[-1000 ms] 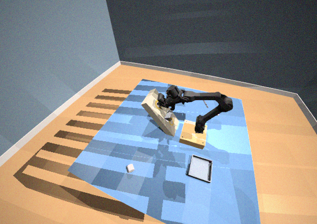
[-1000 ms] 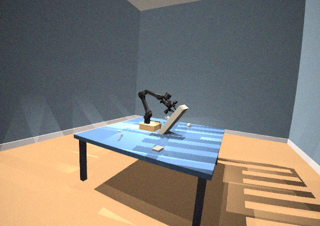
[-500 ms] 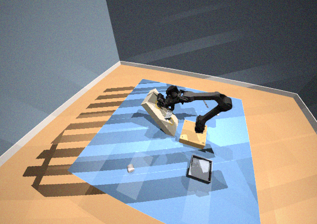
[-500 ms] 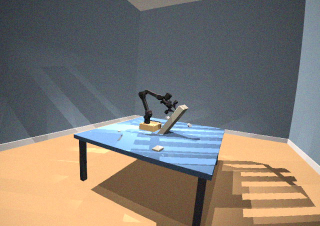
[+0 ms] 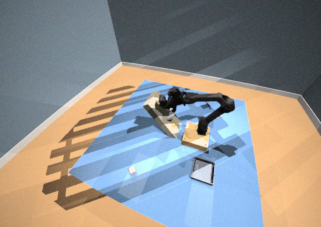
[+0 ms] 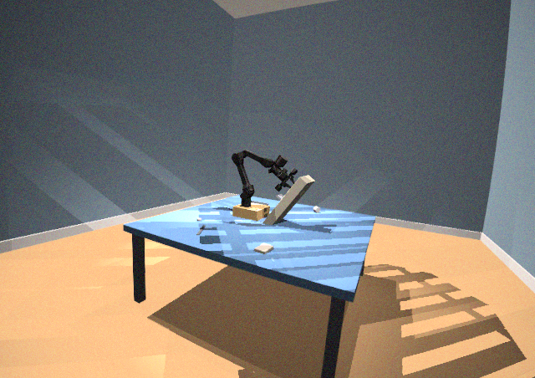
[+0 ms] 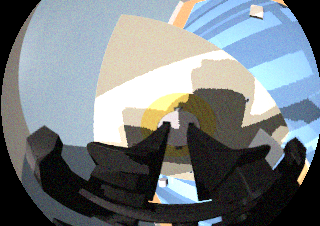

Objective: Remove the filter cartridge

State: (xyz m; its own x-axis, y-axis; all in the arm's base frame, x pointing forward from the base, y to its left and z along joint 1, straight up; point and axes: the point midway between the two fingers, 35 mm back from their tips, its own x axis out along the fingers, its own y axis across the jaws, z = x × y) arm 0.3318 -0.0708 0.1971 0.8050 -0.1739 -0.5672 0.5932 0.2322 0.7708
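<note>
Right now the white round filter cartridge is 10 mm ahead of my gripper tip and 10 mm below it. Also, from my gripper tip: grey tray 360 mm behind, 360 mm to the left, 240 mm below; beige service panel 40 mm behind, 10 mm to the left, 80 mm below.
</note>
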